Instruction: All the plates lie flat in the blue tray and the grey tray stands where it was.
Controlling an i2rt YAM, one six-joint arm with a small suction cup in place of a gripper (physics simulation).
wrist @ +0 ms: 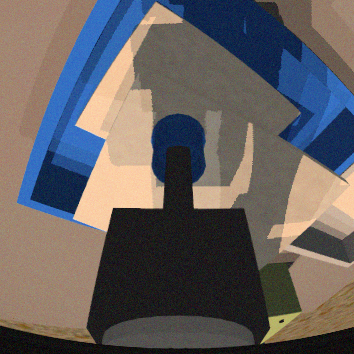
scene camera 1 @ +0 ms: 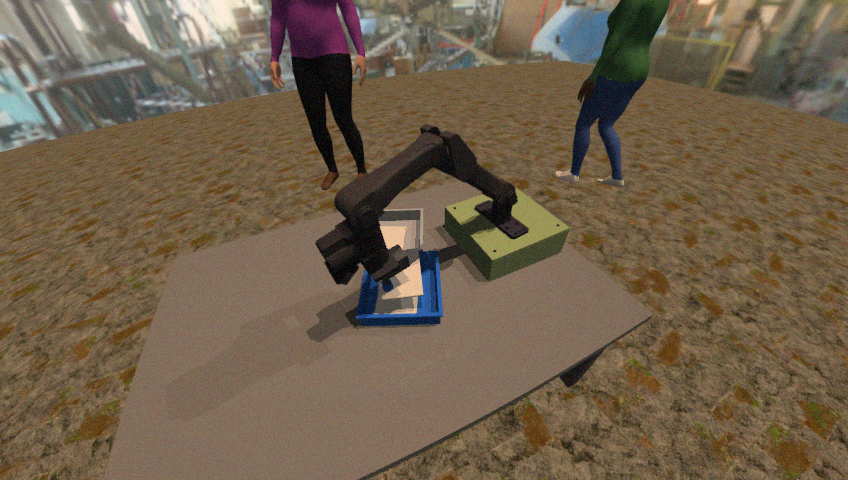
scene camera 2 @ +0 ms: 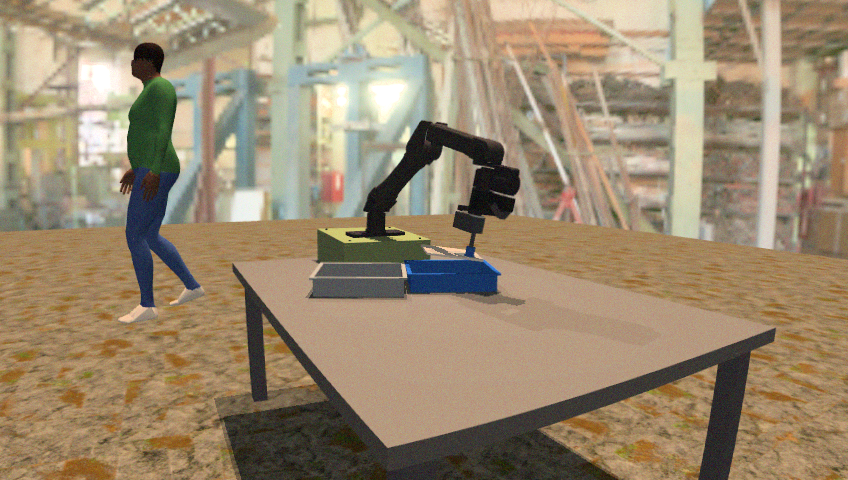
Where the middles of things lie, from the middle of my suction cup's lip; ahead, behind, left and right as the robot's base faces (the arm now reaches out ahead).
My suction cup is now 7 cm above the blue tray [scene camera 1: 429,308], 5 cm past it and 3 cm to the left of it. The rest, counted from my suction cup: grey tray [scene camera 2: 329,279]: 27 cm to the right, 13 cm behind, 7 cm below.
